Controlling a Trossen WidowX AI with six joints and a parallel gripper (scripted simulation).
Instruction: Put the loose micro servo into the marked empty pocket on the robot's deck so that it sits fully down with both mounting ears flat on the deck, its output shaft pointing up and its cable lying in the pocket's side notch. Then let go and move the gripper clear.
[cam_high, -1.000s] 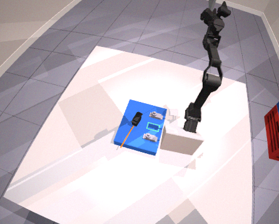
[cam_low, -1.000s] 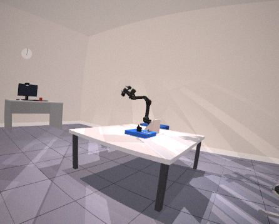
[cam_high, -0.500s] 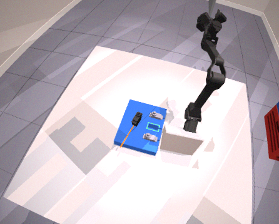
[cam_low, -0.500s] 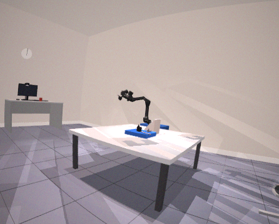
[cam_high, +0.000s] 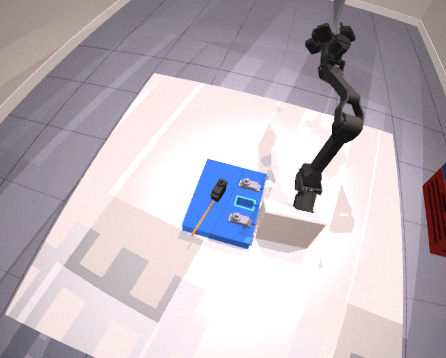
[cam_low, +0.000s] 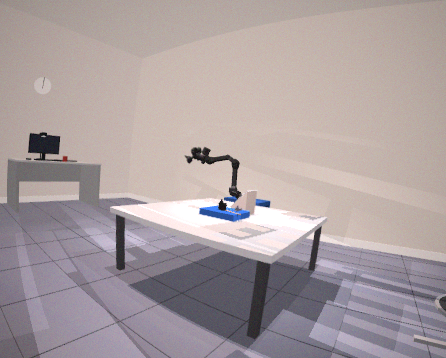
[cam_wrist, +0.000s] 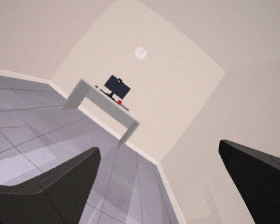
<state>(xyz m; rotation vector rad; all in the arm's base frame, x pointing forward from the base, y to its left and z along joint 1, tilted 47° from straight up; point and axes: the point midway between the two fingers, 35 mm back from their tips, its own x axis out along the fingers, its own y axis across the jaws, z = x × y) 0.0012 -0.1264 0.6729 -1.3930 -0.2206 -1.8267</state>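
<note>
The blue deck lies 580 mm to the left of my gripper tip, 450 mm below it and 330 mm ahead of it.
</note>
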